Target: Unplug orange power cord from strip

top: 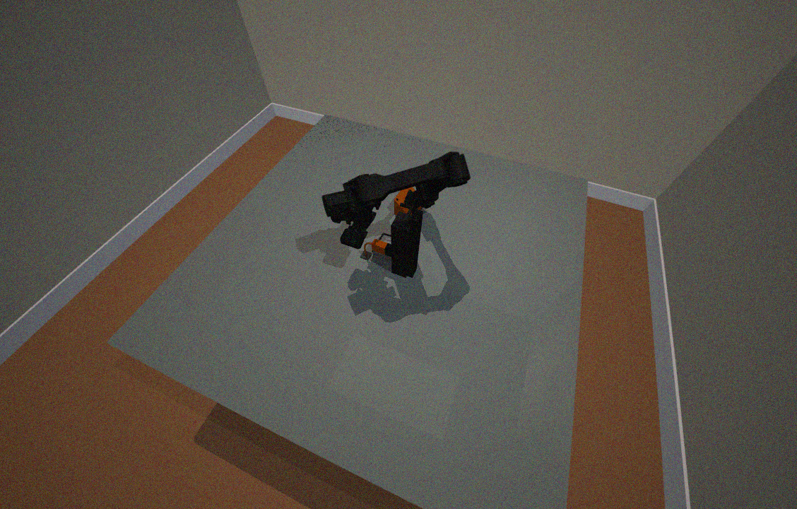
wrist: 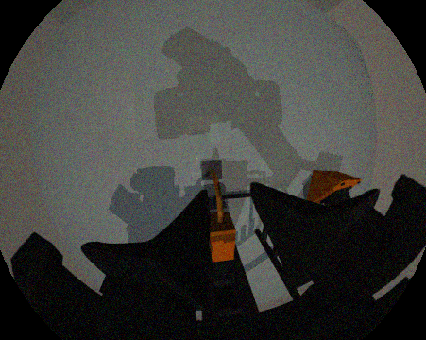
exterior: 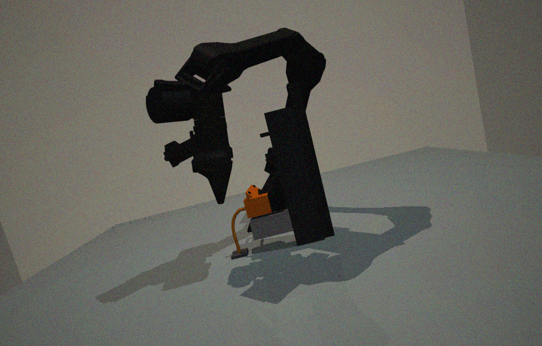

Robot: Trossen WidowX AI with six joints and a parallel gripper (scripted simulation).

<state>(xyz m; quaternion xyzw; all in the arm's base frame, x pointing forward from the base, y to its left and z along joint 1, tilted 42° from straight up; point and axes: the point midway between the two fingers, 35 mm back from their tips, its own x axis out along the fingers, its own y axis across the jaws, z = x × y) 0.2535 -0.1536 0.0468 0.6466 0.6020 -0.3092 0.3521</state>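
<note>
The orange plug is 8 cm to the left of my gripper tip and 1 cm below it. The rest, counted from my gripper tip: black slab 1 cm ahead, 16 cm to the left, 1 cm above.
</note>
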